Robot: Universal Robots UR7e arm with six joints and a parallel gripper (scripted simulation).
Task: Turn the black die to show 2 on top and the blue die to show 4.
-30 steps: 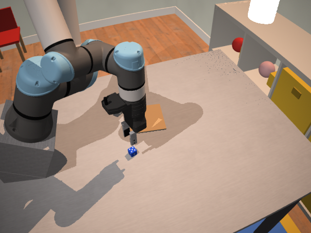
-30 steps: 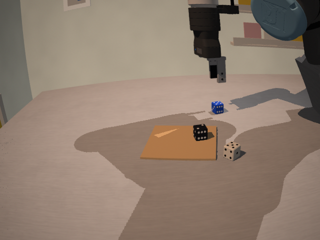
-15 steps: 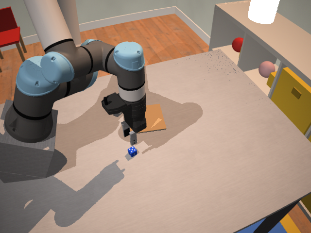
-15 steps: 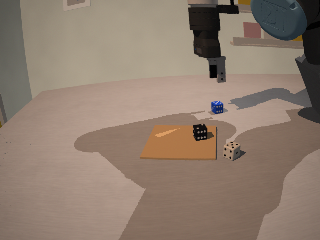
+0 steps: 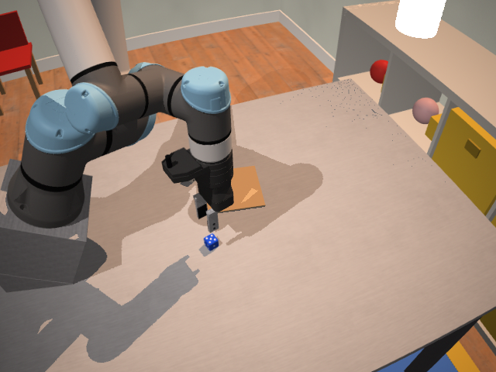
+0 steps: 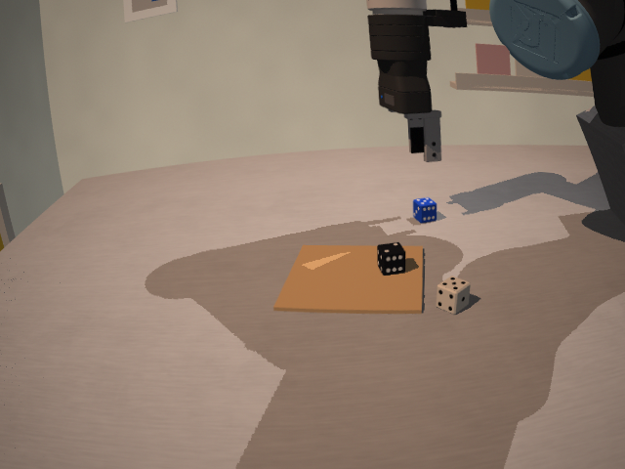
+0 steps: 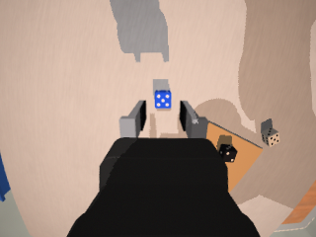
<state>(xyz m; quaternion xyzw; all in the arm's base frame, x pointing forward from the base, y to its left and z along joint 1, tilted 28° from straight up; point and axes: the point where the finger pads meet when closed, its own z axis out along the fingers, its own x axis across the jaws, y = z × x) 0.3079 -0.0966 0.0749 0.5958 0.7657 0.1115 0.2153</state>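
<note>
Right now the blue die is 9 cm below my hand. Also, from my hand: white die (2 cm ahead, 22 cm to the left, 9 cm below); then black die (7 cm ahead, 14 cm to the left, 9 cm below); then orange mat (11 cm ahead, 14 cm to the left, 10 cm below).
</note>
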